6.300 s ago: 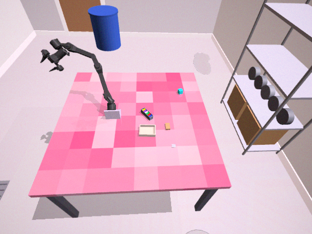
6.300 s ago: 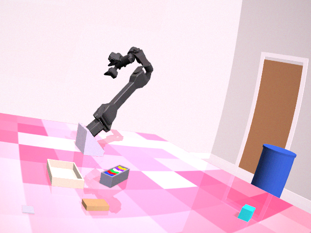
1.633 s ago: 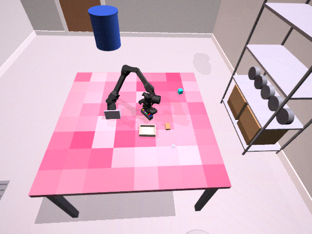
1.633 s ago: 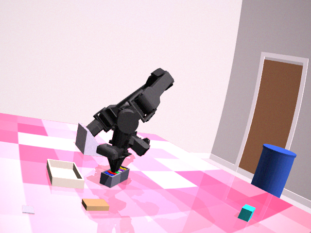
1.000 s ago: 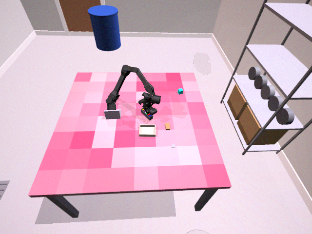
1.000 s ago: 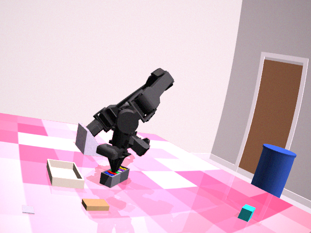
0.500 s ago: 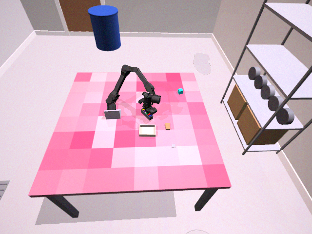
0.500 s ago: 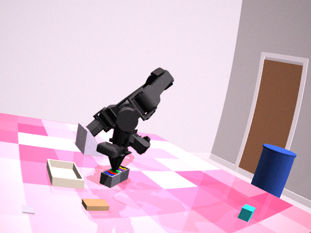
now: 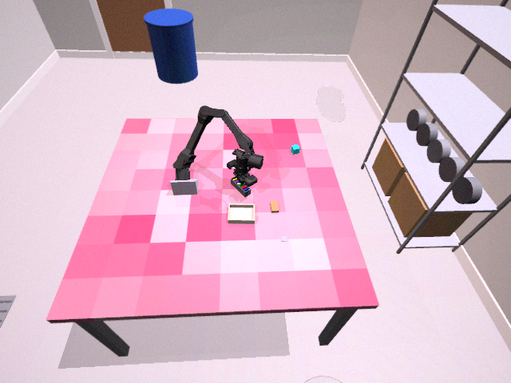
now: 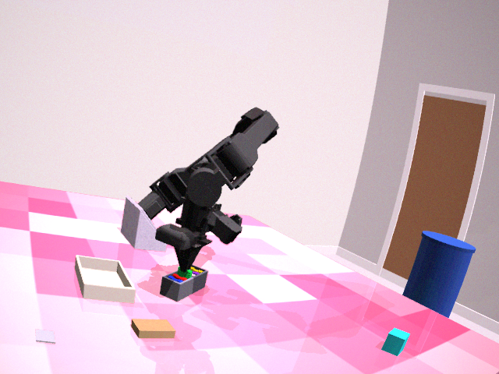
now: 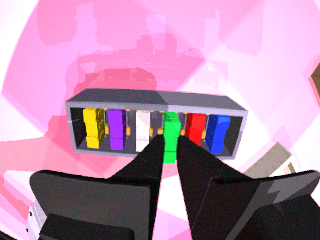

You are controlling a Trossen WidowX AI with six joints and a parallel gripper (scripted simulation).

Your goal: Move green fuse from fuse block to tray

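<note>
My gripper tip is 17 cm to the left of the cream tray, 4 cm above it and 1 cm short of it. Also, from my gripper tip: green fuse: 1 cm below; then orange block: 17 cm ahead, 12 cm to the right, 4 cm below; then cyan cube: 33 cm to the left, 32 cm ahead, 3 cm below.
</note>
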